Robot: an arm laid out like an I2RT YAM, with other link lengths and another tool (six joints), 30 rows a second.
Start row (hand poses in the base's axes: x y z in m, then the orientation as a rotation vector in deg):
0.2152 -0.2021 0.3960 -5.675 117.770 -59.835
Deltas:
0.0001 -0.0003 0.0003 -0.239 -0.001 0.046
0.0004 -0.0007 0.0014 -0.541 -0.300 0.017
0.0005 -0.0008 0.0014 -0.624 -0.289 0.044
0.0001 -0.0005 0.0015 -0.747 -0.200 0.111
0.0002 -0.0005 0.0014 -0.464 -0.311 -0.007
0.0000 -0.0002 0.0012 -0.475 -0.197 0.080
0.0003 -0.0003 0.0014 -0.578 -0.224 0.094
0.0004 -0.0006 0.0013 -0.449 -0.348 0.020
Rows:
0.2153 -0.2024 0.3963 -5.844 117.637 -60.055
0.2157 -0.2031 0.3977 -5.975 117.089 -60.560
0.2162 -0.2039 0.3991 -6.182 116.500 -61.133
0.2163 -0.2044 0.4006 -6.568 115.908 -61.801
0.2165 -0.2049 0.4020 -6.627 115.391 -62.235
0.2165 -0.2051 0.4032 -6.842 114.946 -62.640
0.2168 -0.2054 0.4046 -7.109 114.418 -63.135
0.2172 -0.2060 0.4059 -7.164 113.866 -63.527

